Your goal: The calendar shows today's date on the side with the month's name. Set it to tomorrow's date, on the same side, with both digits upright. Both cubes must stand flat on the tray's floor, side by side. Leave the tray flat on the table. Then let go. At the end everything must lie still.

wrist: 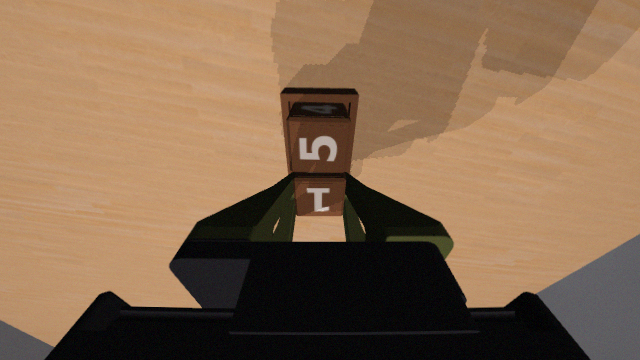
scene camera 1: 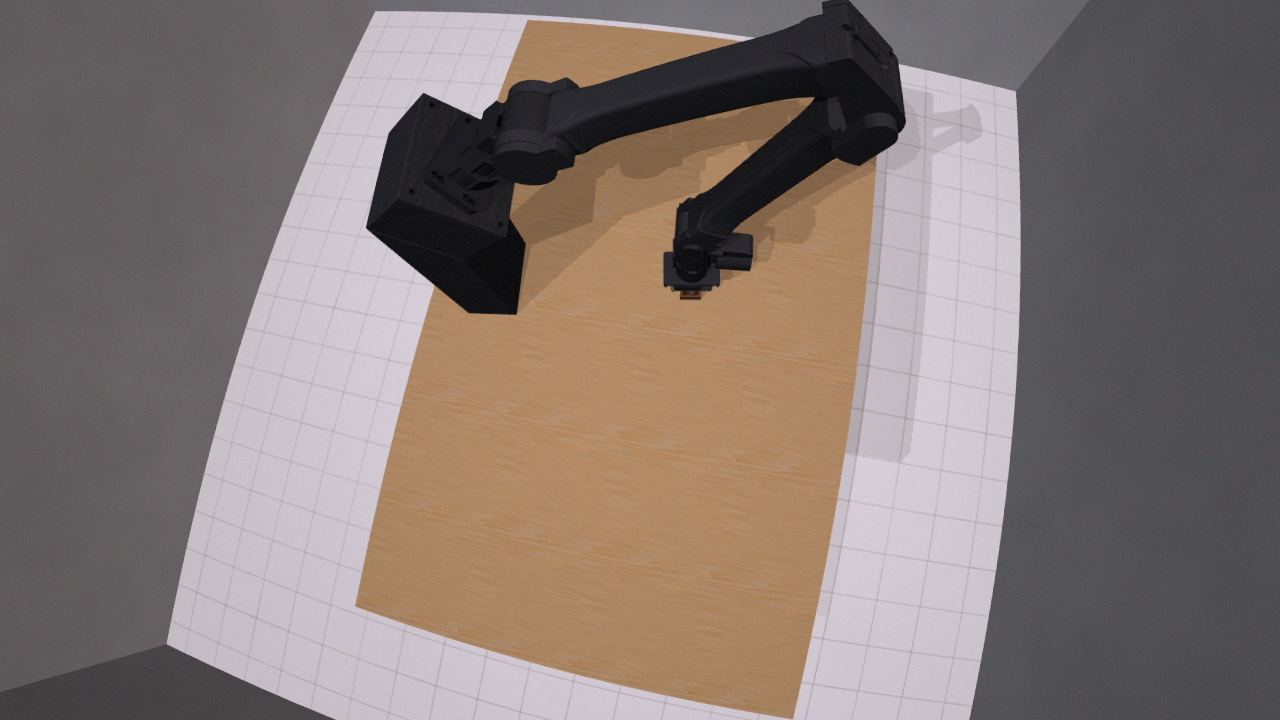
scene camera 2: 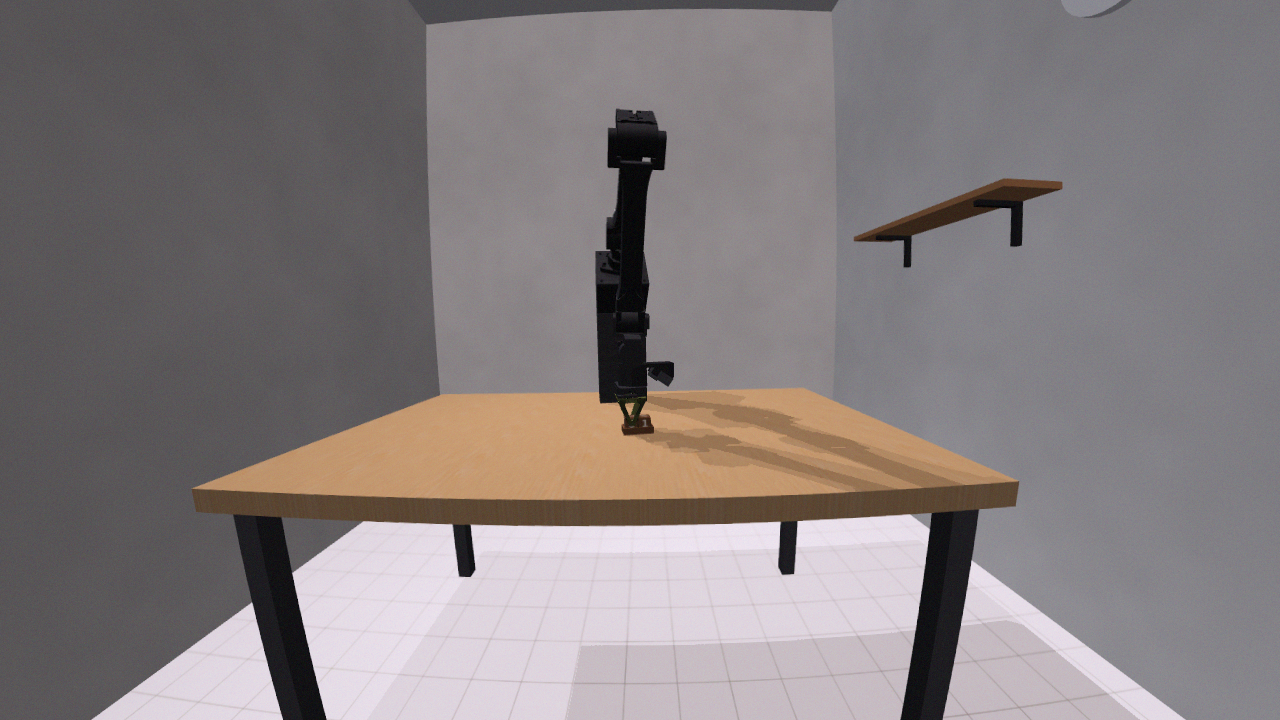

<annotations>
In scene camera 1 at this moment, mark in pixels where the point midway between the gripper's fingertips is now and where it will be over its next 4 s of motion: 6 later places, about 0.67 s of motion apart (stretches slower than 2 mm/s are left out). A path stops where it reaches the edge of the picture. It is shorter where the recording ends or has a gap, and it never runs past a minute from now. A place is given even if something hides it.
The gripper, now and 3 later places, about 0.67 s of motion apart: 690, 286; 692, 273; 691, 269; 694, 254
</annotations>
